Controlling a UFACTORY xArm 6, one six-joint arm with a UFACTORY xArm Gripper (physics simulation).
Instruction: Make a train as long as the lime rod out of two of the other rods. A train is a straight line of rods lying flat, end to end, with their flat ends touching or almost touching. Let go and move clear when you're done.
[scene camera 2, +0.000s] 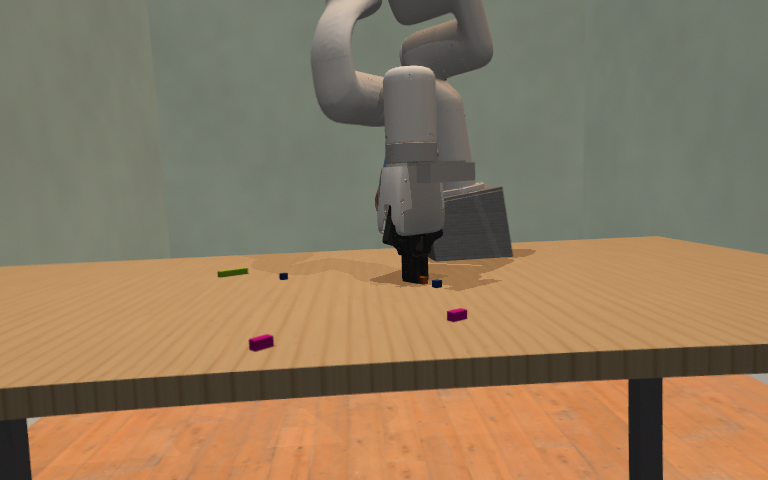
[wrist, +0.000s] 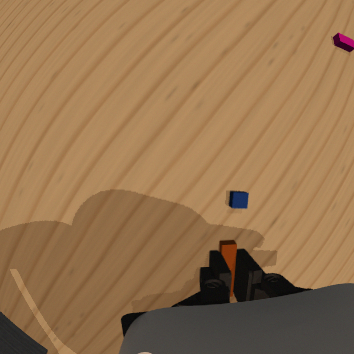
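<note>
The lime rod lies flat at the back left of the table in the scene view. An orange rod is between the fingers of my gripper, which is shut on it at table height; the fingers hide part of the rod, and one end sticks out. A short blue rod lies a little beyond that end, apart from it. Another blue rod lies just right of the lime rod. Two magenta rods lie nearer the front edge, one at the left and one at the right.
The wooden table carries all the rods. A magenta rod also shows at the top right of the wrist view. The grey base block of the arm stands at the back, behind the gripper.
</note>
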